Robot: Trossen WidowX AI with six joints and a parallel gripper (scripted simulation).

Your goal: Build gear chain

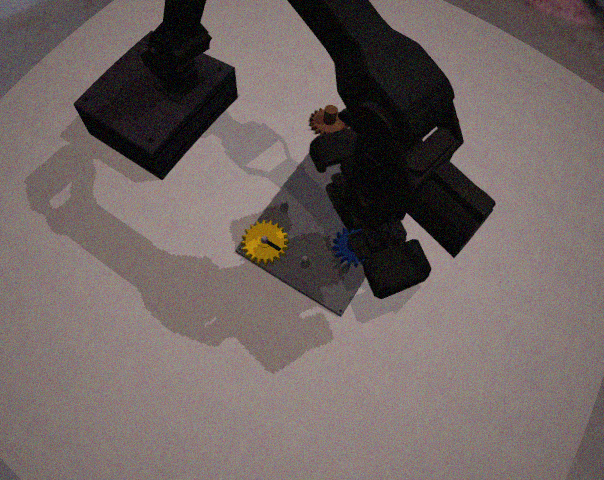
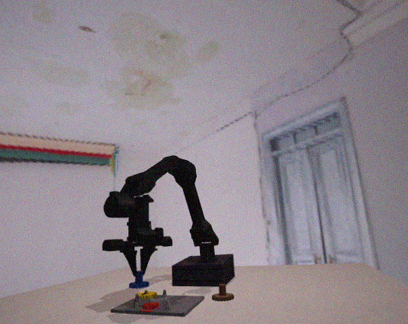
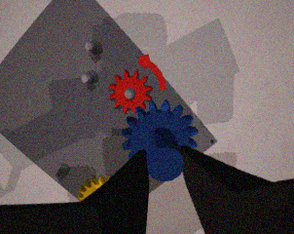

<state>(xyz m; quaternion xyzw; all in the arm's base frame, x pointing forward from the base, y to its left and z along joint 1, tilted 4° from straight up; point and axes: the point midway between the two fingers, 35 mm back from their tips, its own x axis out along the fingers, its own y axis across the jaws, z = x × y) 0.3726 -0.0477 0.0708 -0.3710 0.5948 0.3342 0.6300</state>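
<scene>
The red gear is 30 mm to the left of my gripper tip and 70 mm below it. Round my gripper tip: blue gear (10 mm below); then brown gear (170 mm behind, 180 mm to the left, 70 mm below); then red arrow (20 mm ahead, 40 mm to the left, 80 mm below).
</scene>
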